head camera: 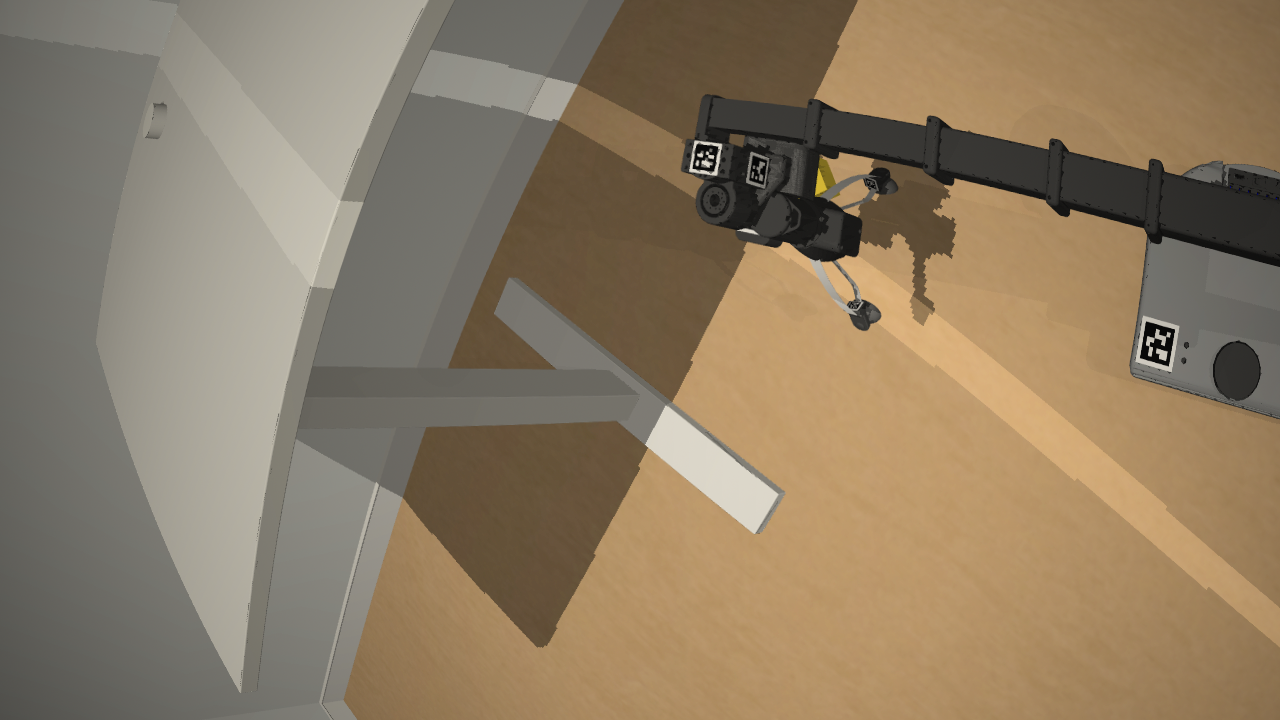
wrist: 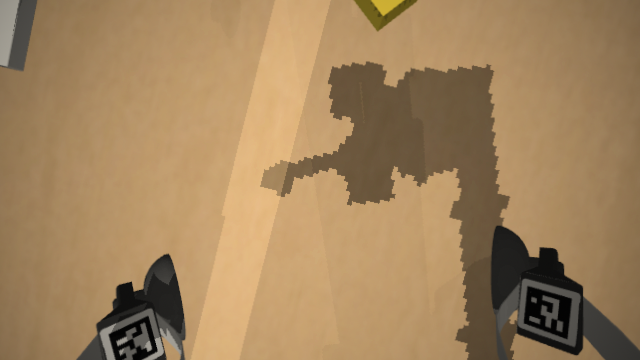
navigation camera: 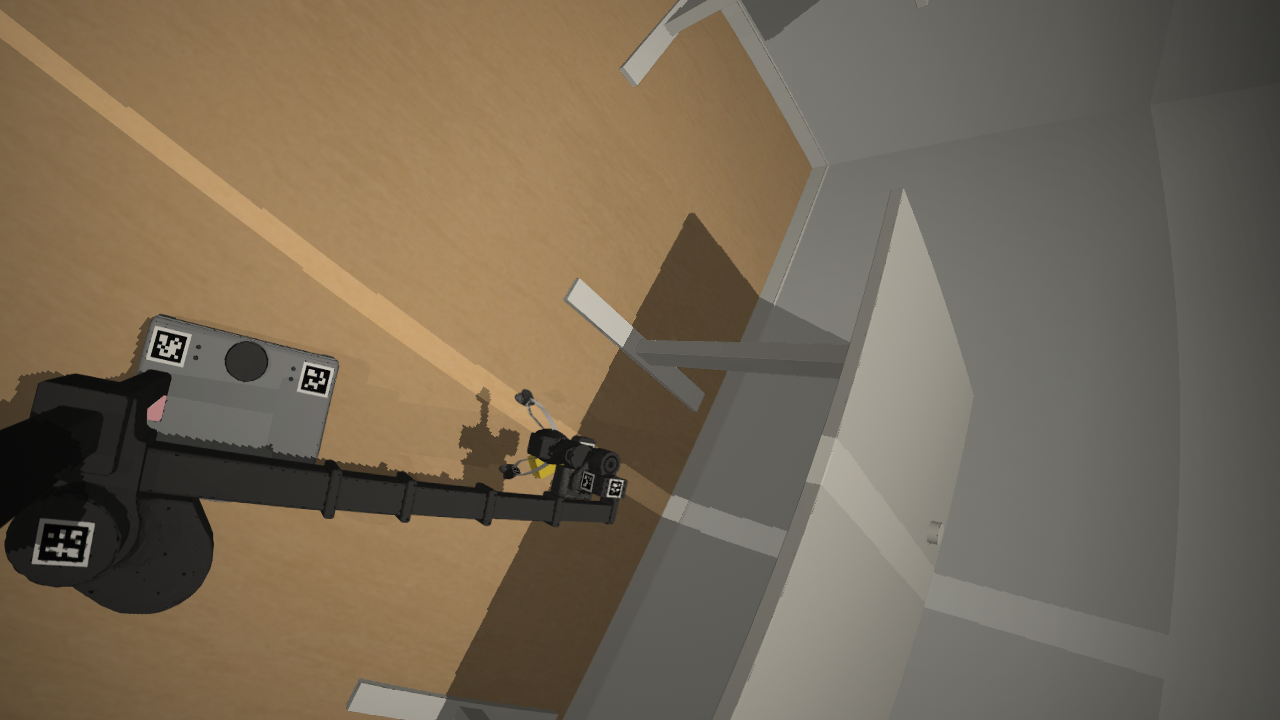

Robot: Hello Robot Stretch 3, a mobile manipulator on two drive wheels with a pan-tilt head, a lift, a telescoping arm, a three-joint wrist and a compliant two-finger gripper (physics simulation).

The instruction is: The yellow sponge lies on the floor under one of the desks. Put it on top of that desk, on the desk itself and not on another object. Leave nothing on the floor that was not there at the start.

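Frame: origin at the robot's base, x ahead, y down, z left, level; metres.
Seen in the pictures: gripper, fingertip midpoint: [head camera: 880, 249] [navigation camera: 512, 432]; robot's base at its link origin: [head camera: 1233, 368] [navigation camera: 245, 359].
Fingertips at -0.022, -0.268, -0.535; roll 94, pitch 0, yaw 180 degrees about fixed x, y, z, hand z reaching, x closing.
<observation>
Offsets run from my fingertips to a thing's top centre, as dx, dy, dz. "*": to the spot under its first point. Level surfaces: height alone.
The yellow sponge {-0.080, +0.223, -0.276} [head camera: 824, 177] [navigation camera: 539, 469] [wrist: 386, 7] lies on the floor near the edge of the desk's shadow. The wrist and arm partly hide it in the head and navigation views; in the wrist view its corner shows at the top edge. My gripper [head camera: 874, 248] [navigation camera: 517, 434] [wrist: 333, 270] is open, fingers wide apart, with no object between them. It is above the floor, on the robot-base side of the sponge, pointing down. The pale desk top {dy -0.682} [head camera: 214, 313] [navigation camera: 904, 402] stands beyond the wrist, by the wall.
The desk's foot {* +0.384, +0.243, -0.338} [head camera: 716, 470] [navigation camera: 595, 308] [wrist: 6, 35] and leg {* +0.304, -0.115, -0.519} [head camera: 474, 395] [navigation camera: 742, 355] stand beside the wrist. Another foot {* -0.779, +0.243, +0.058} [navigation camera: 393, 700] is at the bottom. A small round object {-0.039, -0.706, -0.692} [head camera: 155, 120] [navigation camera: 934, 532] is at the desk's far edge. My extended arm [head camera: 993, 152] [navigation camera: 447, 505] passes above the floor.
</observation>
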